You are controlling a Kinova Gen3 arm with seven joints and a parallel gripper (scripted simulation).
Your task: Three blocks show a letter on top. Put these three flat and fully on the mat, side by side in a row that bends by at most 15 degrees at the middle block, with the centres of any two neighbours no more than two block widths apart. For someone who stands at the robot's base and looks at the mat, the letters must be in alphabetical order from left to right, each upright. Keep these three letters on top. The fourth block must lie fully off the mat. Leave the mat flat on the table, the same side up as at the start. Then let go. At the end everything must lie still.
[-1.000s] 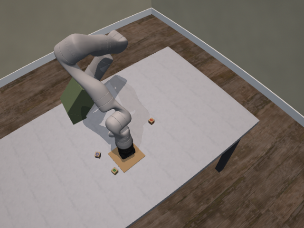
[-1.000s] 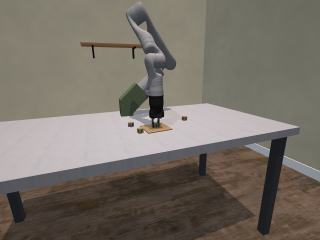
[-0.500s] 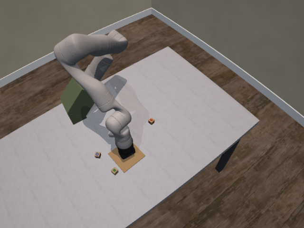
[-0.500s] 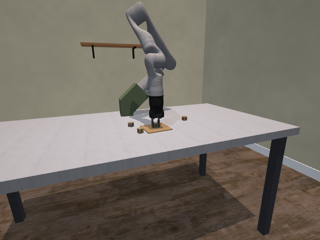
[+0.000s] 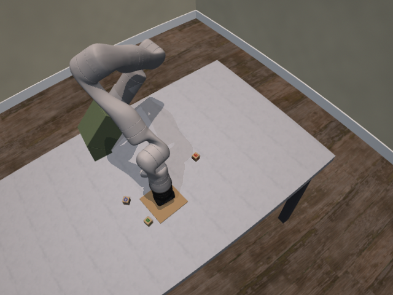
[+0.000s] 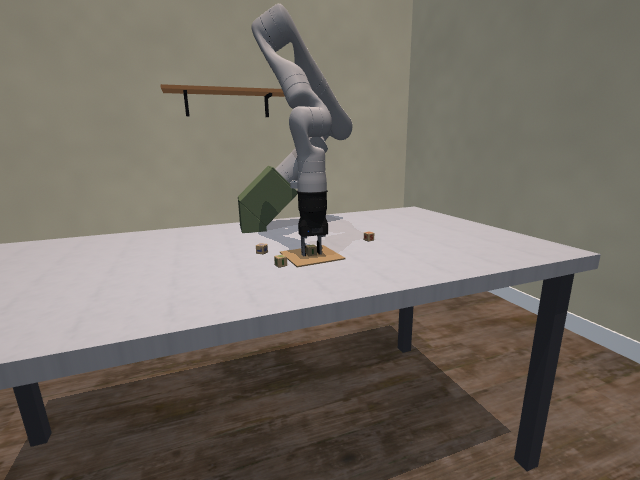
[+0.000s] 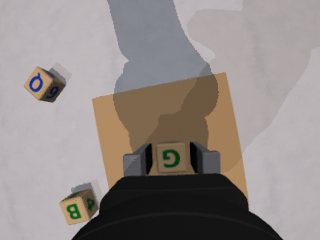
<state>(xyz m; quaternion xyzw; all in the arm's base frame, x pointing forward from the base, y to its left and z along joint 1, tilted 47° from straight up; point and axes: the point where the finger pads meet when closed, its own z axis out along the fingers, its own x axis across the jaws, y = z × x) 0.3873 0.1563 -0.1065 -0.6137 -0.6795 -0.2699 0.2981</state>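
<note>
My gripper is now 20 mm above the tan mat.
</note>
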